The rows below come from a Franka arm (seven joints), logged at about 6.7 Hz.
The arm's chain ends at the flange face. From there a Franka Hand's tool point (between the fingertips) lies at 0.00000 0.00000 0.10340 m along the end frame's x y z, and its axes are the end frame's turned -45 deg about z.
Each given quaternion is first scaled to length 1.
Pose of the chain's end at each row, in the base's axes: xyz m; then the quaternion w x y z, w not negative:
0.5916, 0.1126, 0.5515, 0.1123, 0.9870, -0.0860, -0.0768
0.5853, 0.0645, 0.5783, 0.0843, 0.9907, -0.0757, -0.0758
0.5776, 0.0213, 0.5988, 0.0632, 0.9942, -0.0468, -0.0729
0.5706, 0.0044, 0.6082, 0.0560, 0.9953, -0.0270, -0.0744
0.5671, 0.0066, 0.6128, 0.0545, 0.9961, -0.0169, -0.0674
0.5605, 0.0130, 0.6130, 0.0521, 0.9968, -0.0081, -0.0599
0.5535, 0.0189, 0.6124, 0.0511, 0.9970, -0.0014, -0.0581
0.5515, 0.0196, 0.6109, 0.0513, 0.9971, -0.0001, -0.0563
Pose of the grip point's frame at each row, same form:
0.5739, 0.0910, 0.4519, 0.0744, 0.9447, 0.2982, -0.1139
0.5685, 0.0484, 0.4776, 0.0489, 0.9442, 0.3092, -0.1023
0.5620, 0.0090, 0.4973, 0.0305, 0.9365, 0.3372, -0.0915
0.5550, -0.0067, 0.5066, 0.0233, 0.9299, 0.3559, -0.0902
0.5530, -0.0044, 0.5110, 0.0246, 0.9267, 0.3656, -0.0831
0.5481, 0.0024, 0.5109, 0.0252, 0.9240, 0.3740, -0.0753
0.5415, 0.0084, 0.5102, 0.0250, 0.9216, 0.3802, -0.0732
0.5399, 0.0090, 0.5087, 0.0258, 0.9212, 0.3815, -0.0716

